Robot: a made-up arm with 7 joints. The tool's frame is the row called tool. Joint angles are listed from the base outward. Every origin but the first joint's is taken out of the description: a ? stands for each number. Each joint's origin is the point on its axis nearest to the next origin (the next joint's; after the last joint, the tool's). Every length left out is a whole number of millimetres.
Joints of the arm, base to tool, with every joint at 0 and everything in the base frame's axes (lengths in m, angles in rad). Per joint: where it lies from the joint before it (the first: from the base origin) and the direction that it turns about. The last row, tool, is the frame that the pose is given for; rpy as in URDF.
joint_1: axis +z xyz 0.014 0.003 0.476
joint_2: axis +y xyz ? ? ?
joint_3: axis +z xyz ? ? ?
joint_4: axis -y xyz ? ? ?
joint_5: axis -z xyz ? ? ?
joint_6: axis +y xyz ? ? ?
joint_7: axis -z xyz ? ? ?
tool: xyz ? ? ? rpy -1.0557 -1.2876 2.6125
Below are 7 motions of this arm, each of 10 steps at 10 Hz.
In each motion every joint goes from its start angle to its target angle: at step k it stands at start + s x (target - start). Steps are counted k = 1, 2, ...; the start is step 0. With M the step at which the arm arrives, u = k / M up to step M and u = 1 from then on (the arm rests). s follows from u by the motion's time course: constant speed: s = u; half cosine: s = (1 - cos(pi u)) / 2; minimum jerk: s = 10 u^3 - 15 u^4 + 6 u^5.
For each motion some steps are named. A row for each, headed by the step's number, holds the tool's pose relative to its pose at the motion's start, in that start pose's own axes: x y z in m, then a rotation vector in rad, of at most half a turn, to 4 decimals.
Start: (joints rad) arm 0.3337 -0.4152 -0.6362 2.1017 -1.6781 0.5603 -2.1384
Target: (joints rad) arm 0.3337 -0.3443 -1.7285 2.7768 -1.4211 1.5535 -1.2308
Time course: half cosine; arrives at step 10
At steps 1, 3, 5, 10:
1: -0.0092 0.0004 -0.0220 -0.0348 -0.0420 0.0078
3: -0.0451 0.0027 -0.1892 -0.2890 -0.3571 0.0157
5: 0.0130 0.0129 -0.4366 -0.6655 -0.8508 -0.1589
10: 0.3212 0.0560 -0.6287 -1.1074 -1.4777 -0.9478

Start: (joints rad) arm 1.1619 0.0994 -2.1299 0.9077 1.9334 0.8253 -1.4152
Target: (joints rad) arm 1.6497 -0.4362 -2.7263 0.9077 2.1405 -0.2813 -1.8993
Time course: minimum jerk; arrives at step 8
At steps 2, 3, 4, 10:
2: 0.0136 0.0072 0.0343 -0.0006 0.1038 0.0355
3: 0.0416 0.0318 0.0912 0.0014 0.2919 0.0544
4: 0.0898 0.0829 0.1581 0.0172 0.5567 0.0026
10: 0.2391 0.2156 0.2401 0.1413 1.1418 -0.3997

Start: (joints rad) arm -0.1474 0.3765 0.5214 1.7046 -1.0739 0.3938 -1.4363
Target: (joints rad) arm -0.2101 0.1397 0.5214 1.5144 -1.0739 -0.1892 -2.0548
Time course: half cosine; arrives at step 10
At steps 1, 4, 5, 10:
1: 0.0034 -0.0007 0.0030 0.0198 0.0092 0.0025
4: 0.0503 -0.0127 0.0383 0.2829 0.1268 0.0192
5: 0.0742 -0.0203 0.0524 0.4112 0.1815 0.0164
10: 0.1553 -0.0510 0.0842 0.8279 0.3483 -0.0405

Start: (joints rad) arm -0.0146 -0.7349 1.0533 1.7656 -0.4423 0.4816 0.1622
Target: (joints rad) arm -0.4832 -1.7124 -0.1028 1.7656 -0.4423 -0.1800 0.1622
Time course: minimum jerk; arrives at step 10
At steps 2, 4, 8, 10:
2: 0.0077 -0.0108 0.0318 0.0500 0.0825 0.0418
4: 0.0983 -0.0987 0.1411 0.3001 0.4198 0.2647
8: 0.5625 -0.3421 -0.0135 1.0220 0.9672 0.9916
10: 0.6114 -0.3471 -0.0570 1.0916 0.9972 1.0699

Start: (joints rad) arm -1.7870 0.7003 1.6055 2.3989 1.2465 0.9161 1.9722
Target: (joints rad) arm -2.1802 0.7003 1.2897 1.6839 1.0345 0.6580 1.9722
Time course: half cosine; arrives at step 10
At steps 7, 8, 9, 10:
7: 0.2676 -0.2256 -0.1328 -0.3012 -0.6229 0.3742
8: 0.3210 -0.2589 -0.1332 -0.3520 -0.7069 0.4128
9: 0.3561 -0.2804 -0.1303 -0.3859 -0.7598 0.4357
10: 0.3683 -0.2878 -0.1288 -0.3979 -0.7778 0.4433

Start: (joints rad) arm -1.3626 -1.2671 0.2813 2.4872 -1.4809 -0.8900 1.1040
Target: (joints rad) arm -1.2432 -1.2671 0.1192 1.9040 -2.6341 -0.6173 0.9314
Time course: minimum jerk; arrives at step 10
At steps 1, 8, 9, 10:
1: 0.0013 0.0041 -0.0001 0.0055 -0.0022 -0.0108
8: 0.3188 0.3417 -0.0400 0.5192 -0.5911 -0.9788
9: 0.3413 0.3511 -0.0434 0.5406 -0.6411 -1.0122
10: 0.3452 0.3526 -0.0440 0.5443 -0.6499 -1.0177

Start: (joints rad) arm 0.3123 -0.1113 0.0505 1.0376 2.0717 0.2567 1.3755
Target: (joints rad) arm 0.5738 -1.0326 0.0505 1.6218 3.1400 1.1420 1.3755
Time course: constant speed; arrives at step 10
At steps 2, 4, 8, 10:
2: 0.0725 0.1371 0.1486 0.0271 0.3401 -0.3441
4: 0.2104 0.2396 0.3053 0.0850 0.7206 -0.6744
8: 0.6465 0.2664 0.5396 0.2582 1.5678 -1.2863
10: 0.8920 0.1768 0.5701 0.3540 2.0238 -1.5641

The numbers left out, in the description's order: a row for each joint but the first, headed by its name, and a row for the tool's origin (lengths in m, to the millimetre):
joint_2: -0.006 -0.007 0
joint_3: -0.001 0 0.305
joint_4: 0.113 -0.037 0
joint_5: 0.099 0 -0.481
joint_6: 0.017 -0.016 0
joint_7: 0.121 0 -0.137
tool: -0.02 -0.022 0

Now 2 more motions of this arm.
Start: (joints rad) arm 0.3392 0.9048 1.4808 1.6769 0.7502 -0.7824 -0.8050
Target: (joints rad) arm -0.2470 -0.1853 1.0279 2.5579 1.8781 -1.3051 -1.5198
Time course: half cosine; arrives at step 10
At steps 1, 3, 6, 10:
1: -0.0050 -0.0258 0.0065 0.0102 0.0275 0.0423
3: -0.0035 -0.2196 0.0406 0.0592 0.2249 0.3454
6: 0.2341 -0.5816 -0.0011 -0.0123 0.5780 0.9630
10: 0.5089 -0.6337 -0.1359 -0.1357 0.6035 1.2662

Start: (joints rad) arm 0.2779 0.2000 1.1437 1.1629 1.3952 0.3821 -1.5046
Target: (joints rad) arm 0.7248 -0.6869 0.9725 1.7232 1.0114 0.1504 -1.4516
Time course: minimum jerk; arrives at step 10
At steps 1, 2, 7, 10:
1: -0.0001 -0.0064 -0.0020 0.0122 0.0008 0.0045
2: -0.0001 -0.0438 -0.0154 0.0826 0.0047 0.0318
7: 0.2497 -0.5030 -0.5571 1.0652 -0.0081 0.7524
10: 0.3782 -0.5210 -0.7047 1.2199 -0.0222 0.9737

